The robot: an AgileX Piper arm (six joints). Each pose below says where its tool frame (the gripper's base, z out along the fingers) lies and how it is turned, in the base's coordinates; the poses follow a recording.
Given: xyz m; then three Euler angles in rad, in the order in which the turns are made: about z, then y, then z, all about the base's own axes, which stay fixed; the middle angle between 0 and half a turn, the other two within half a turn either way.
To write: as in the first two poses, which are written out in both.
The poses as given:
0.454, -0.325, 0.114, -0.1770, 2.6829, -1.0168
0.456, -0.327, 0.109, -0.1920, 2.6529, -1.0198
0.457, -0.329, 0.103, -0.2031, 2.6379, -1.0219
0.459, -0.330, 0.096, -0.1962, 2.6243, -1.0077
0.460, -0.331, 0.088, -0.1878, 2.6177, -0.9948
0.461, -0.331, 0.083, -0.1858, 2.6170, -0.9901
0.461, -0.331, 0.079, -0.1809, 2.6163, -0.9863
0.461, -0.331, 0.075, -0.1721, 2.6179, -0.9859
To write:
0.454, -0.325, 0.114, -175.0, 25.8, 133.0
0.456, -0.327, 0.109, -174.2, 27.4, 134.0
0.457, -0.329, 0.103, -173.7, 28.2, 134.7
0.459, -0.330, 0.096, -173.7, 29.0, 135.1
0.460, -0.331, 0.088, -173.8, 29.4, 135.4
0.461, -0.331, 0.083, -173.9, 29.5, 135.5
0.461, -0.331, 0.079, -174.0, 29.6, 135.4
0.461, -0.331, 0.075, -174.4, 29.5, 134.9

